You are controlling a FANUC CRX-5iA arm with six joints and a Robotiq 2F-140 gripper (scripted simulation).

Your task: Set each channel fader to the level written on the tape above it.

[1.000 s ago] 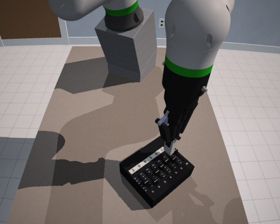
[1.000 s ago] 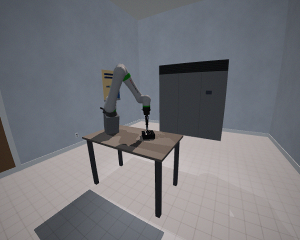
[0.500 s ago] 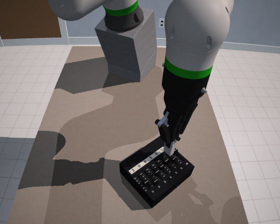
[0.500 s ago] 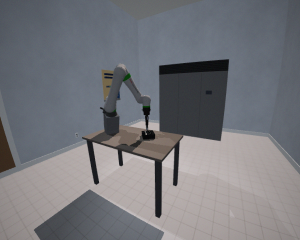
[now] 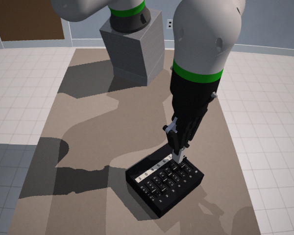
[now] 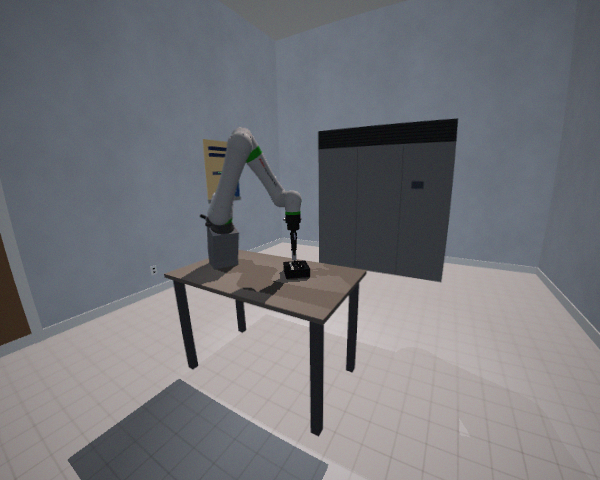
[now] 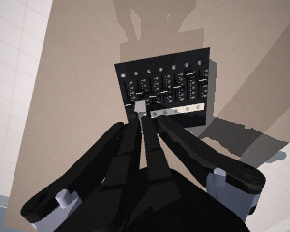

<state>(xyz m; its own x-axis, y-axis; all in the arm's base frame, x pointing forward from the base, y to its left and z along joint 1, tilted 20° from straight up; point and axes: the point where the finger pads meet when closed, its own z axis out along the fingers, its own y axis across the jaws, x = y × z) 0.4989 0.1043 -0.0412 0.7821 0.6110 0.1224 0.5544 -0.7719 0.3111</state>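
My hand is 10 mm past the master fader, 20 mm to the right of it and 40 mm above it. Also, from my hand: channel fader (60 mm ahead, 40 mm to the right, 40 mm below).
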